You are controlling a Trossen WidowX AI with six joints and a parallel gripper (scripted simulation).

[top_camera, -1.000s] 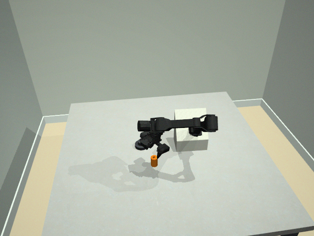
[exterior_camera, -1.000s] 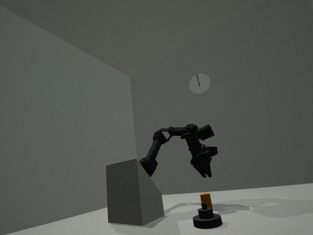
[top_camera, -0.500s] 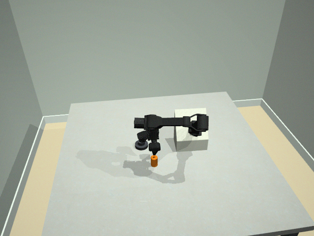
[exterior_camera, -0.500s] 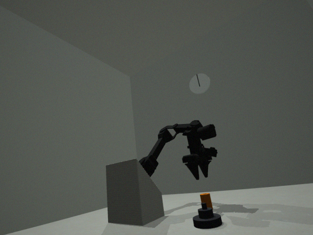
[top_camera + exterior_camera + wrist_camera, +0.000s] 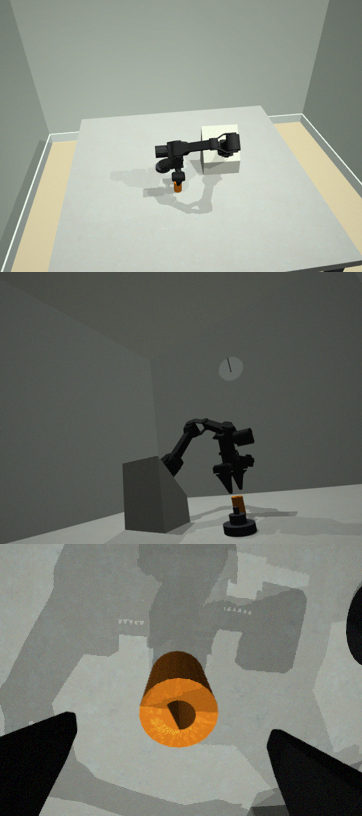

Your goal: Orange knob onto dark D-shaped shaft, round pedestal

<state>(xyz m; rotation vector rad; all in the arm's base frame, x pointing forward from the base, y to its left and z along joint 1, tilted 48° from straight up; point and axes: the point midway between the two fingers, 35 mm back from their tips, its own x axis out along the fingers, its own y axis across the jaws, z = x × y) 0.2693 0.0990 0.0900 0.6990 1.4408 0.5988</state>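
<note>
The orange knob lies 50 mm below my gripper tip. The rest, counted from my gripper tip: dark pedestal: 60 mm ahead, 180 mm to the right, 50 mm below.
</note>
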